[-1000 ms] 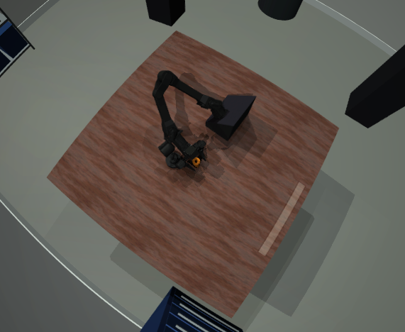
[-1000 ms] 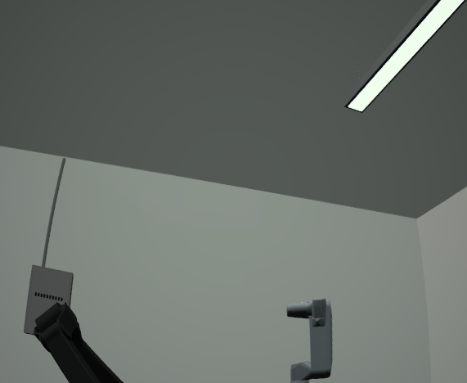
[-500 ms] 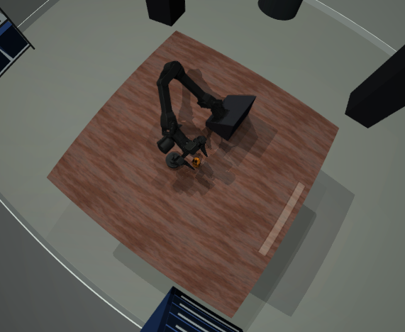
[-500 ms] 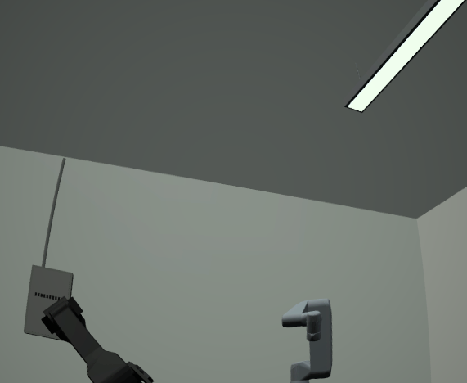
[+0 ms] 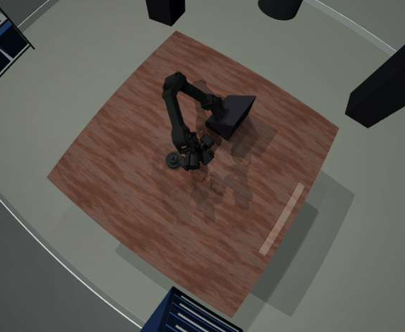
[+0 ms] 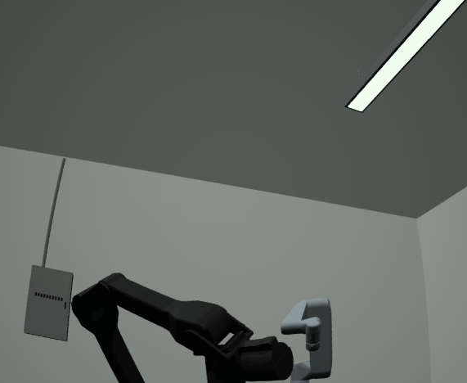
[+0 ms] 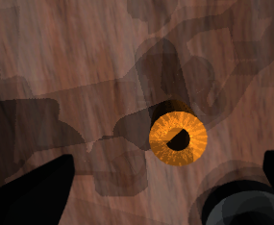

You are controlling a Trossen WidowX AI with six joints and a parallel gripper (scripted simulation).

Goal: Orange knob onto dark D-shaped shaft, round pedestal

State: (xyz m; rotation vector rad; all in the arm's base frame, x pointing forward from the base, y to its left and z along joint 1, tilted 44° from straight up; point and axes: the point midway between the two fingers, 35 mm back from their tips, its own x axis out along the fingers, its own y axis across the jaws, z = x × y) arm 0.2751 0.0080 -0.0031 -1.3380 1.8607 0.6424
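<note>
The orange knob is 80 mm below my gripper tip, 10 mm to the right of it and 10 mm ahead of it. Also, from my gripper tip: round pedestal: 130 mm to the right, 80 mm below, 50 mm ahead.
</note>
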